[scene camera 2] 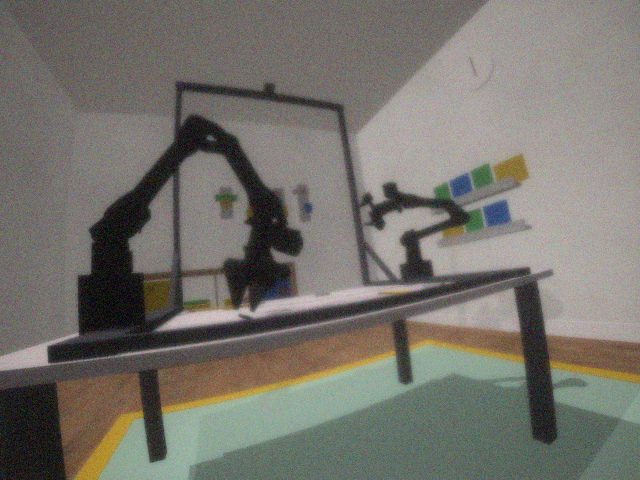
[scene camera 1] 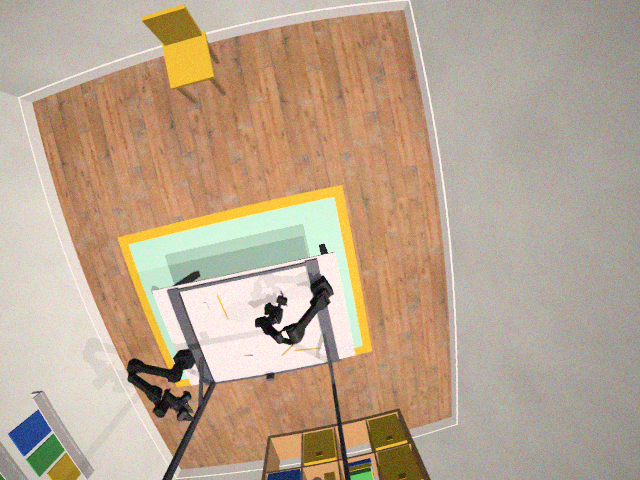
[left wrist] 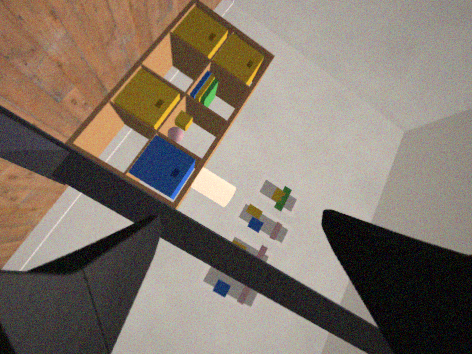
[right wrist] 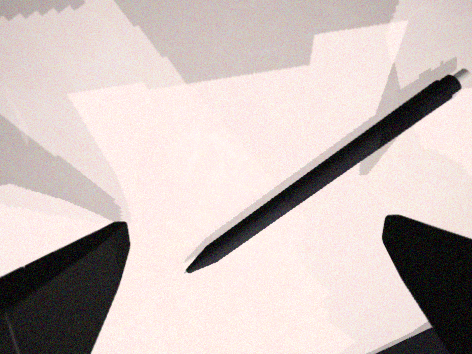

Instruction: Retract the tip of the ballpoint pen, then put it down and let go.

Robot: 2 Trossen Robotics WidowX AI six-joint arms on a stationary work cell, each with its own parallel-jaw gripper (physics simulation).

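Pixels of known places: left gripper, fingertip midpoint: (scene camera 2: 359, 216) (scene camera 1: 193, 416) (left wrist: 242, 220); right gripper, fingertip midpoint: (scene camera 2: 244, 311) (right wrist: 257, 230); left arm's base, origin of the base link: (scene camera 1: 182, 363); right arm's base, origin of the base link: (scene camera 1: 322, 292).
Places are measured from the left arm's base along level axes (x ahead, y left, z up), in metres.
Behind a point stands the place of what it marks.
The black ballpoint pen (right wrist: 320, 175) @(x 0.758, y 0.303, z -0.081 m) lies slantwise on the white table top in the right wrist view. Its pointed end is at the lower left and its silver button end at the upper right, near the picture's edge. I cannot tell whether the writing tip sticks out. My right gripper (right wrist: 257, 230) @(x 0.759, y 0.274, z -0.073 m) (scene camera 1: 279, 303) @(x 0.759, y 0.274, z -0.073 m) (scene camera 2: 245, 307) @(x 0.759, y 0.274, z -0.073 m) is open and low over the table. The pen's pointed end shows between its fingertips, and nothing is gripped. My left gripper (left wrist: 242, 220) @(x 0.136, y -0.190, z 0.260 m) (scene camera 1: 190, 405) @(x 0.136, y -0.190, z 0.260 m) (scene camera 2: 368, 210) @(x 0.136, y -0.190, z 0.260 m) is open and empty, raised beyond the table's edge, far from the pen.
A yellow stick (scene camera 1: 222, 306) @(x 0.359, y 0.322, z -0.080 m) lies on the table's left part, and two more lie near the lower right. A small dark thing (scene camera 1: 248, 354) @(x 0.429, y -0.064, z -0.080 m) lies near the lower edge. A dark frame bar (left wrist: 210, 235) @(x 0.120, y -0.231, z 0.256 m) crosses the left wrist view, before a shelf unit (left wrist: 105, 96).
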